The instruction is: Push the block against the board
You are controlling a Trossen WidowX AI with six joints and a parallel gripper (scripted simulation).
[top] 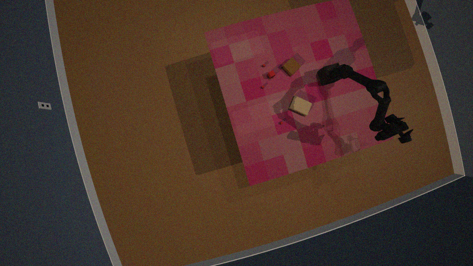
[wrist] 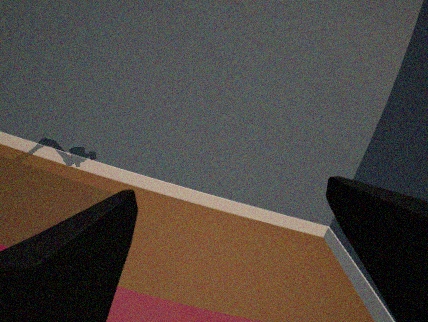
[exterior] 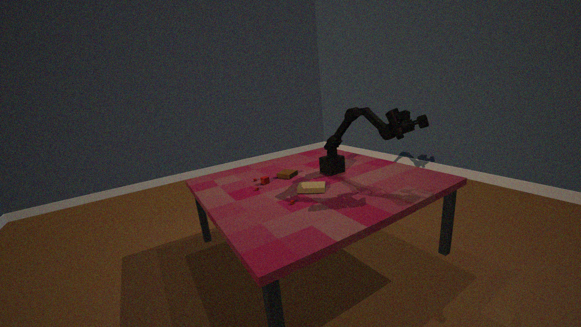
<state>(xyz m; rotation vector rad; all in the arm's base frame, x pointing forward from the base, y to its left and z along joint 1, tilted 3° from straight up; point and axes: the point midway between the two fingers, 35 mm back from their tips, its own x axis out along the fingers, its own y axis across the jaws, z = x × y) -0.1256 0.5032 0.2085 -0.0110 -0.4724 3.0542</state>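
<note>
The red cube lies 560 mm ahead of my gripper tip, 710 mm to the right of it and 310 mm below it. Also, from my gripper tip: board: 460 mm ahead, 390 mm to the right, 320 mm below; darker tan square block: 380 mm ahead, 700 mm to the right, 320 mm below.
</note>
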